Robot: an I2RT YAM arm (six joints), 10 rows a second.
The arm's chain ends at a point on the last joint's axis. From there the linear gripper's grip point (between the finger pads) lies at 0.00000 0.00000 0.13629 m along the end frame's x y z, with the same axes.
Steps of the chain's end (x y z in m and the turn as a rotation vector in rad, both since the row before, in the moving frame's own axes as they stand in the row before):
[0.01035 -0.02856 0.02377 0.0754 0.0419 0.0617]
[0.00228 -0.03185 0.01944 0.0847 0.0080 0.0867]
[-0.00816 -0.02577 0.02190 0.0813 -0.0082 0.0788]
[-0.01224 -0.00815 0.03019 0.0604 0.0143 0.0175]
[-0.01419 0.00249 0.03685 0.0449 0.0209 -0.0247]
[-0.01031 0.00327 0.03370 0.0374 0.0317 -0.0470]
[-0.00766 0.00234 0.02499 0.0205 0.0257 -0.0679]
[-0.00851 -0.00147 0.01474 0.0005 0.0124 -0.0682]
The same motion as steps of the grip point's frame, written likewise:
[0.01637 -0.03864 0.02326 0.0754 0.0419 0.0617]
[0.00387 -0.04332 0.01895 0.0847 0.0080 0.0867]
[-0.00884 -0.03687 0.02145 0.0813 -0.0082 0.0788]
[-0.01022 -0.01636 0.02993 0.0604 0.0143 0.0175]
[-0.01142 -0.00366 0.03668 0.0449 0.0209 -0.0247]
[-0.00611 -0.00192 0.03354 0.0374 0.0317 -0.0470]
[-0.00426 -0.00057 0.02492 0.0205 0.0257 -0.0679]
[-0.00682 -0.00160 0.01473 0.0005 0.0124 -0.0682]

